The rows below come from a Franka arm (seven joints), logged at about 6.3 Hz.
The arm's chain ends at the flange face. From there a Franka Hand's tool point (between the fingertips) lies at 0.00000 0.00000 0.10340 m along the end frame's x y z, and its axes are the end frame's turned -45 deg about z.
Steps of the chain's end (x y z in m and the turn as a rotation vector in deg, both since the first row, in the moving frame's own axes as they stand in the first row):
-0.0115, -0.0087, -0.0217, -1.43, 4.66, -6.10
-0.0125, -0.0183, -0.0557, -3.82, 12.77, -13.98
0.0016, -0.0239, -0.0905, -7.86, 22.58, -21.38
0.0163, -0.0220, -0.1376, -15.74, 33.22, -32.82
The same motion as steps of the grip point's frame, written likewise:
0.0025, -0.0068, -0.0221, -4.31, 2.28, -6.10
0.0179, -0.0024, -0.0585, -11.73, 6.33, -13.98
0.0429, 0.0177, -0.0993, -21.52, 10.41, -21.38
0.0636, 0.0450, -0.1576, -34.62, 12.36, -32.82

